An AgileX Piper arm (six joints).
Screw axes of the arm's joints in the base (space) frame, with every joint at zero. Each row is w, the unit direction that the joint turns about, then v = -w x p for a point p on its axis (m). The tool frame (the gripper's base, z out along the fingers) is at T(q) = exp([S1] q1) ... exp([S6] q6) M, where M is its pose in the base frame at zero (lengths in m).
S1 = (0, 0, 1, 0.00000, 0.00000, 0.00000)
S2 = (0, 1, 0, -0.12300, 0.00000, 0.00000)
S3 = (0, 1, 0, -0.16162, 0.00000, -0.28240)
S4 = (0.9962, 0, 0.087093, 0.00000, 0.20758, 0.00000)
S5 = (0, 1, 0, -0.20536, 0.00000, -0.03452)
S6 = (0.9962, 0, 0.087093, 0.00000, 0.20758, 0.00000)
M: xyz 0.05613 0.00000 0.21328 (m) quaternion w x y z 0.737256 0 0.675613 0
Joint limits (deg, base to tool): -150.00..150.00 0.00..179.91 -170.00..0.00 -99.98..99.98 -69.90..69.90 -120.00..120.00
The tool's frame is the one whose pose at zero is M.
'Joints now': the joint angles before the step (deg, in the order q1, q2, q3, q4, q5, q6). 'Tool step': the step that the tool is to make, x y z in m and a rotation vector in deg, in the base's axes. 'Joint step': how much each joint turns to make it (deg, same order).
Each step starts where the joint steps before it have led.
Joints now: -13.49 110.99 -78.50 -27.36 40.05 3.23
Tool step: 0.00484 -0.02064 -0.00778 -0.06 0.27 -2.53
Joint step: -2.58 2.75 -2.55 -0.13 0.05 -0.01
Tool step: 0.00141 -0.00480 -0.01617 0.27 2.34 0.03
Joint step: -0.55 2.32 -0.16 -0.21 0.00 -0.55
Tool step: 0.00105 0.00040 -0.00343 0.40 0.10 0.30
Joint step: 0.00 0.46 0.00 0.48 -0.43 -0.42
